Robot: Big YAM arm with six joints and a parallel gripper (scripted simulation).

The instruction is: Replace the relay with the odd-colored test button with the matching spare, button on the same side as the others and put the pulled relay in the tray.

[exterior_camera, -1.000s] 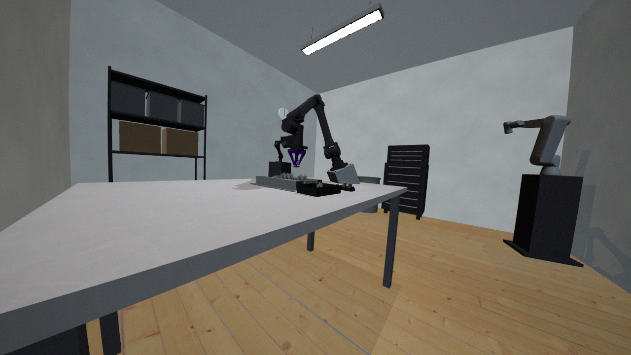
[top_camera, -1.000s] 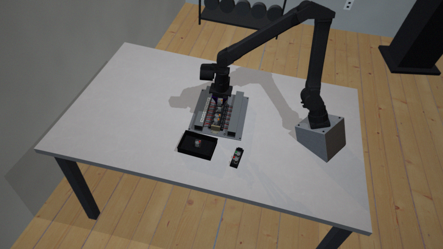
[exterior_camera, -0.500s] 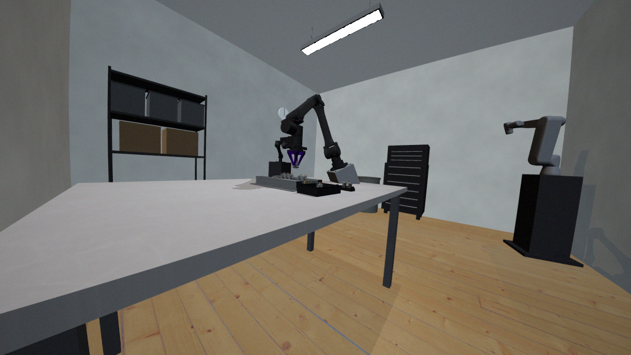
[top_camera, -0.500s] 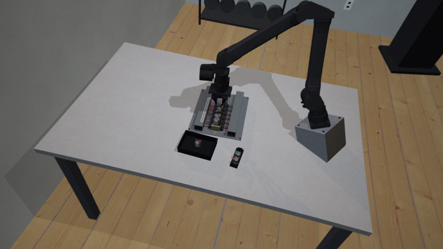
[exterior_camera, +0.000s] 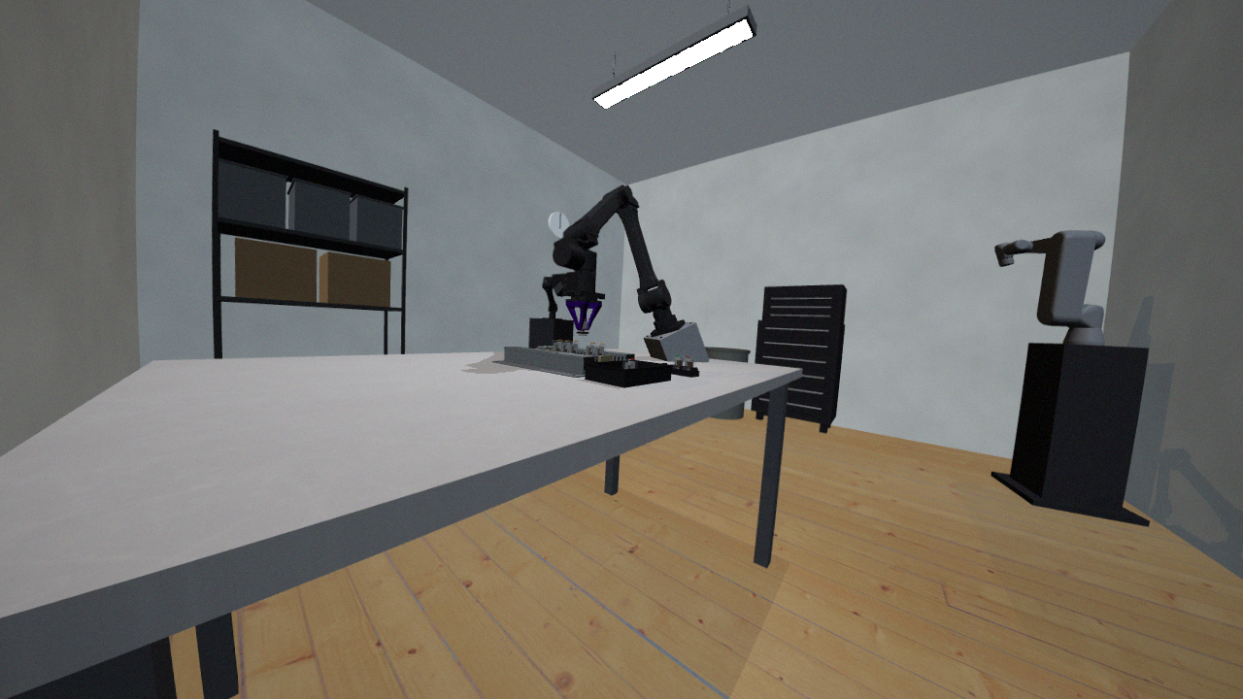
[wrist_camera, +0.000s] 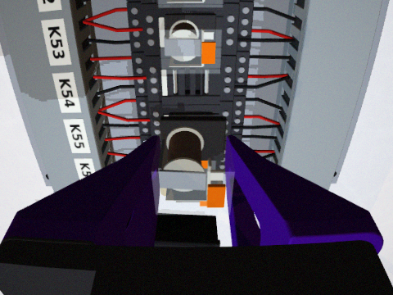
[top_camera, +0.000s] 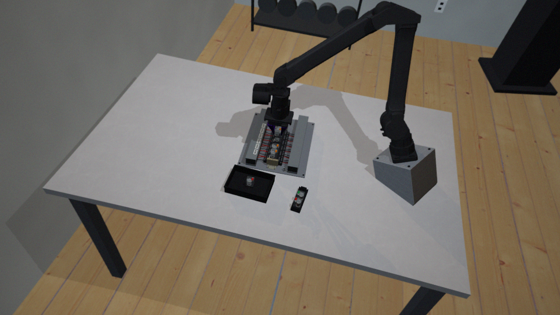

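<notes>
My hand is 10 mm past the grey panel, 50 mm to the left of it and 110 mm above it.
</notes>
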